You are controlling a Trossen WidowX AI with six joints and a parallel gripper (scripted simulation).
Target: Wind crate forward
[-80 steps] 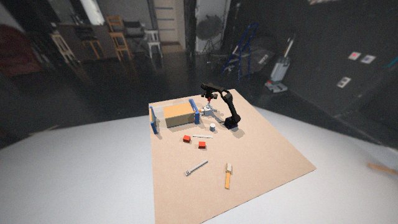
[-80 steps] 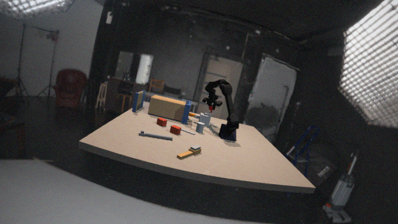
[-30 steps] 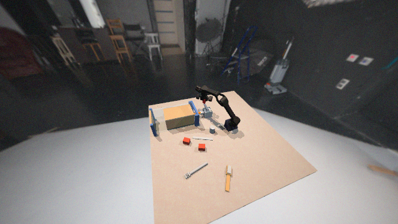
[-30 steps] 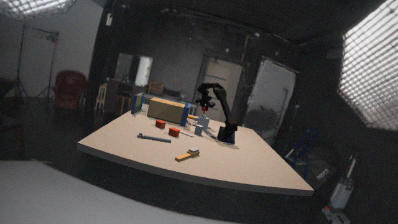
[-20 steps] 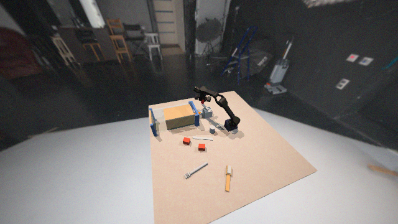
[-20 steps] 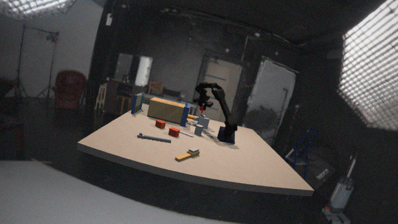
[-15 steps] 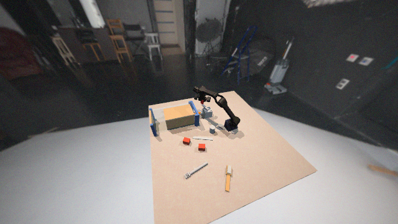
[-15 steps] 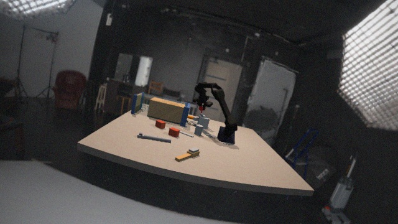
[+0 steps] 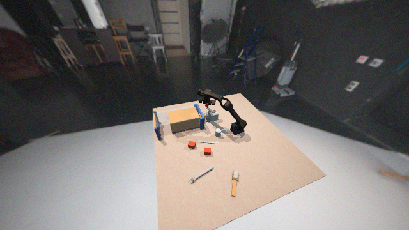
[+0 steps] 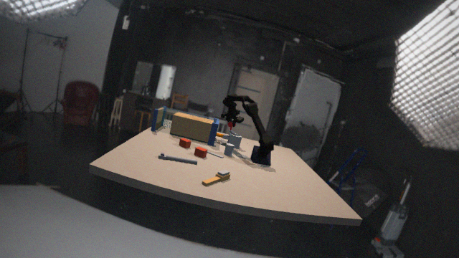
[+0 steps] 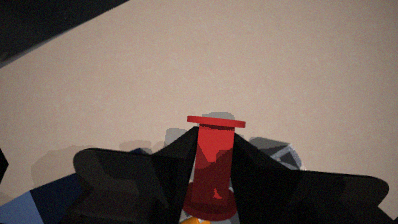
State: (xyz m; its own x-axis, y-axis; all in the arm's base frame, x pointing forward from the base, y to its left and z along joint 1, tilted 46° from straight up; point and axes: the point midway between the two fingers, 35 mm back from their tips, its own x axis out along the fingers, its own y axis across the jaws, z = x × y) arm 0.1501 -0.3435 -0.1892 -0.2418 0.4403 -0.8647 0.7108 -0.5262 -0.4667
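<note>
The winch handle lies 5 cm to the left of my gripper tip and 3 cm below it. Also, from my gripper tip: grey winch (3 cm behind, 10 cm to the left, 10 cm below); red knob (1 cm ahead, 1 cm to the left); blue steel frame (14 cm ahead, 8 cm to the left, 3 cm below).
</note>
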